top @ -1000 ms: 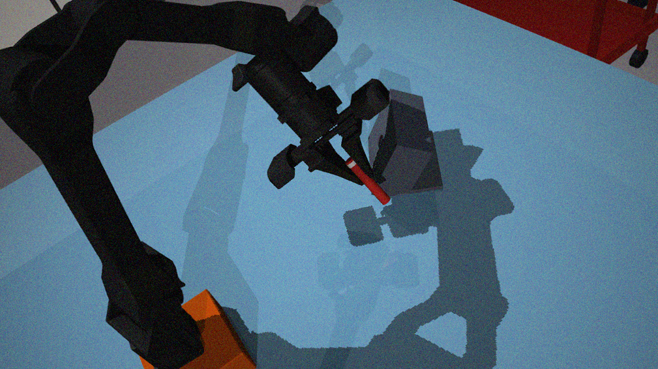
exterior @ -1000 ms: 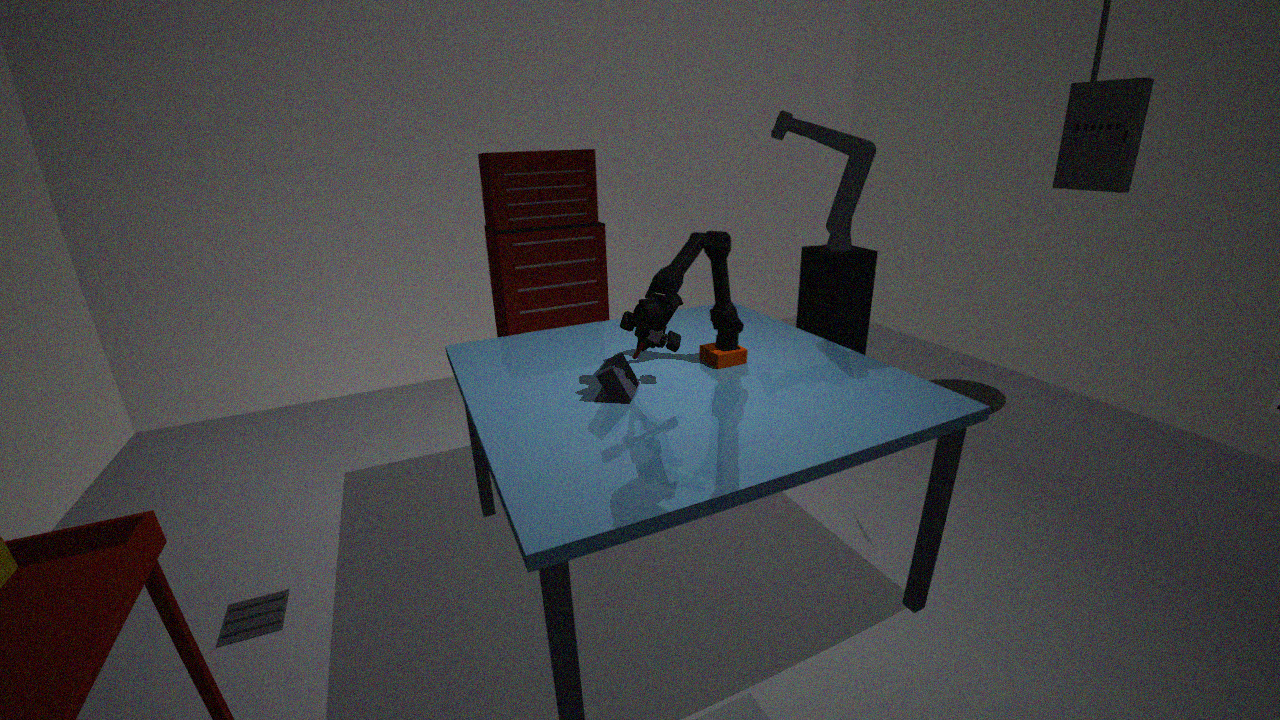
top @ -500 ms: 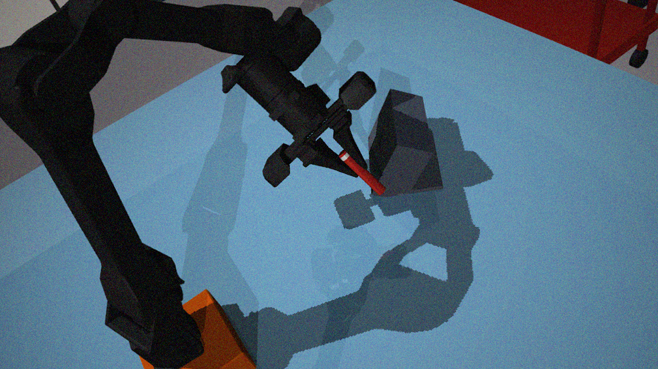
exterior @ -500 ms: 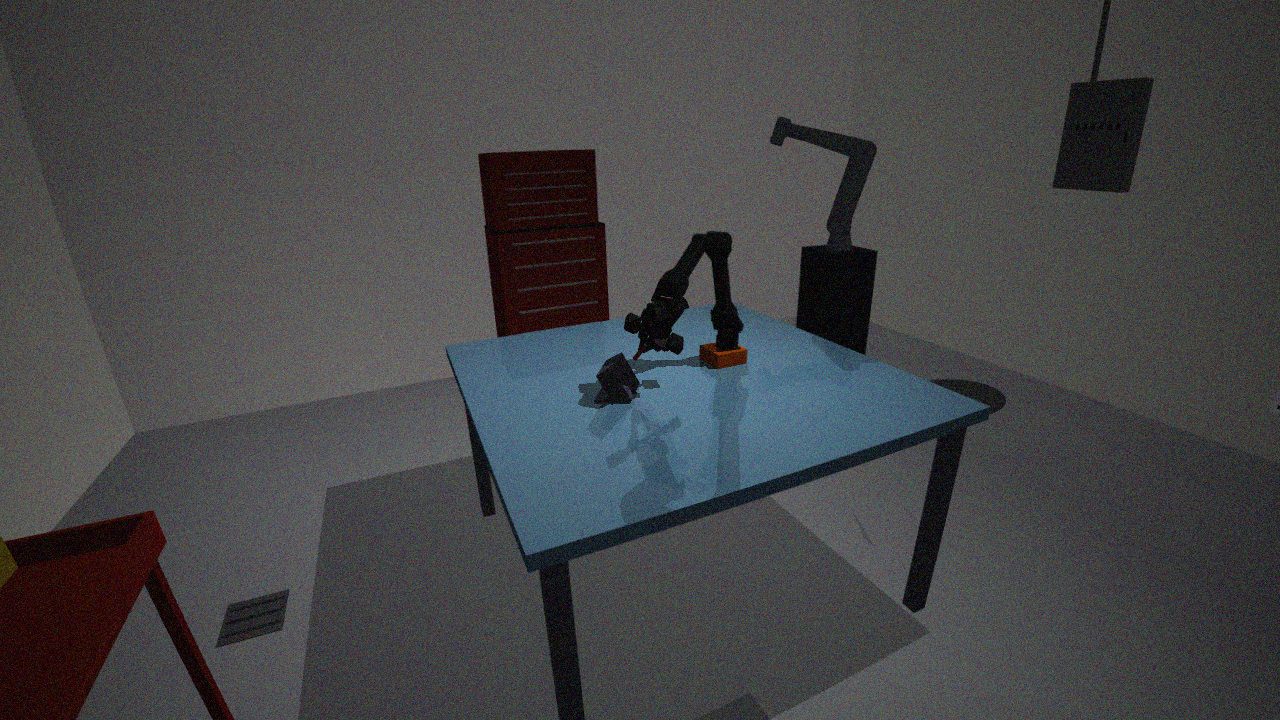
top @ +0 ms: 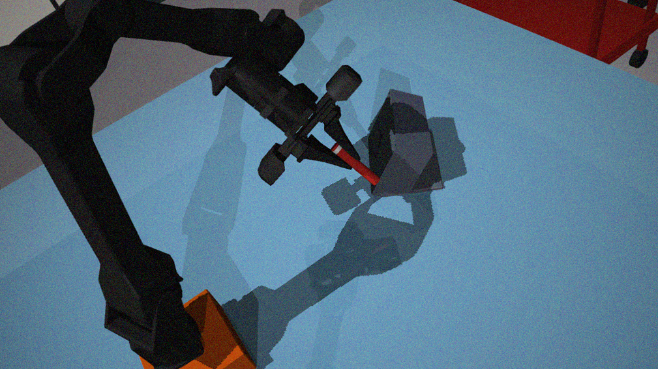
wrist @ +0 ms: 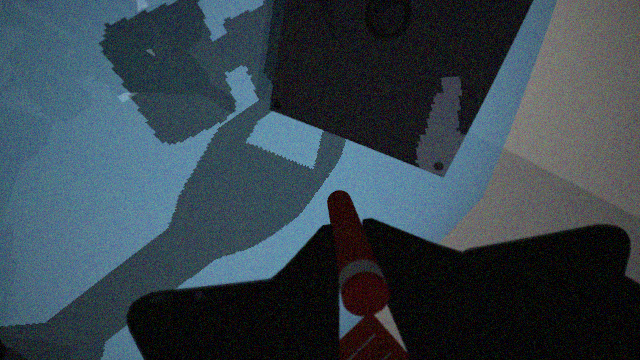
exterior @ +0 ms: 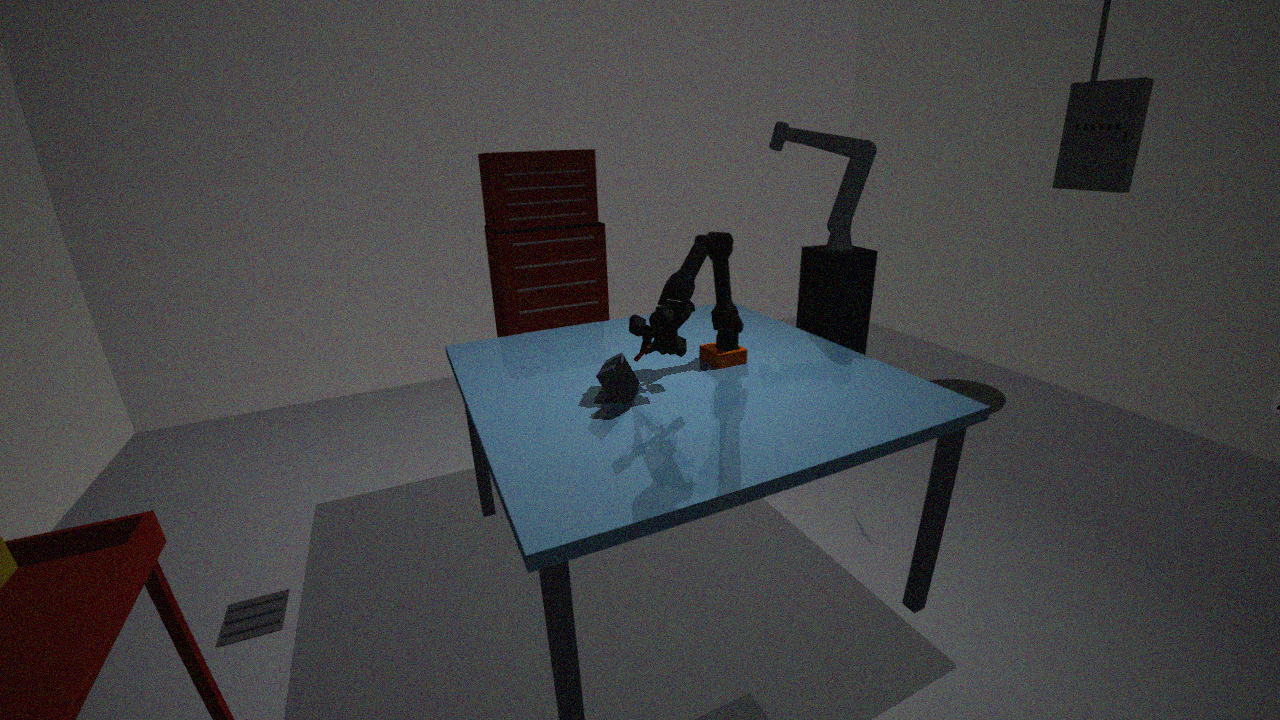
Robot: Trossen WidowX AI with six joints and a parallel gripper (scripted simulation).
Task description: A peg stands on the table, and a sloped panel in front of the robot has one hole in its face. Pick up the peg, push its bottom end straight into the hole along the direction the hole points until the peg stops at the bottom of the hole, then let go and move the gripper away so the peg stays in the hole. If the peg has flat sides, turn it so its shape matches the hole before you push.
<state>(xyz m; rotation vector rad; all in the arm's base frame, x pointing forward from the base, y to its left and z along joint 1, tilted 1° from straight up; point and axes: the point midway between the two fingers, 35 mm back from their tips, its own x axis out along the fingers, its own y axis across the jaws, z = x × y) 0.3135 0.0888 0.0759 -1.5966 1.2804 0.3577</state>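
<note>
Now: the grey sloped panel 9 cm ahead of my gripper tip, 6 cm below it and 4 cm to the left of it. The rest, counted from my gripper tip: red peg (1 cm to the left, 1 cm behind, 1 cm above).
</note>
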